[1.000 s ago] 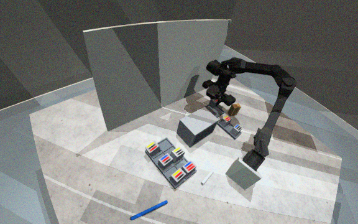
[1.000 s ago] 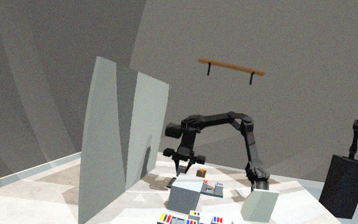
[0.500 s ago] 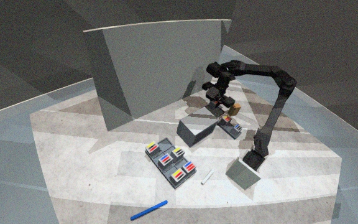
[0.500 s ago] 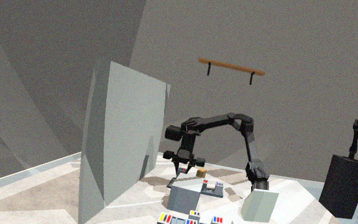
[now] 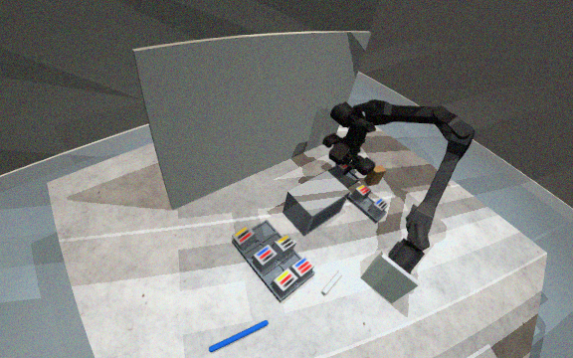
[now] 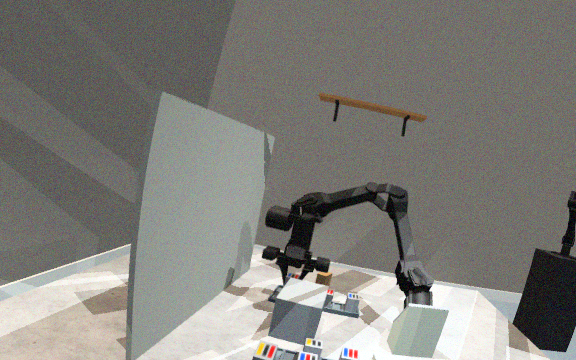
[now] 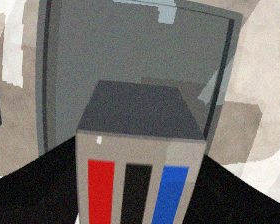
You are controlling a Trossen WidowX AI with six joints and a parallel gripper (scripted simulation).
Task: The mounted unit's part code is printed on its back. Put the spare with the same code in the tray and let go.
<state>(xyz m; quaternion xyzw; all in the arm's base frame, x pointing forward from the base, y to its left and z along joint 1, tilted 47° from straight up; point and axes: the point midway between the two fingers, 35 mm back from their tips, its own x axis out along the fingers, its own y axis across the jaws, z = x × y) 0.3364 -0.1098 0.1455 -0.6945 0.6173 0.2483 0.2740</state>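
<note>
Now: the grey spare 2 cm above my gripper tip. From my gripper tip the other things lie so: dark bracket (14 cm behind, 3 cm below, 1 cm to the left); dark tray (3 cm below); brown block (10 cm to the right, 9 cm behind).
</note>
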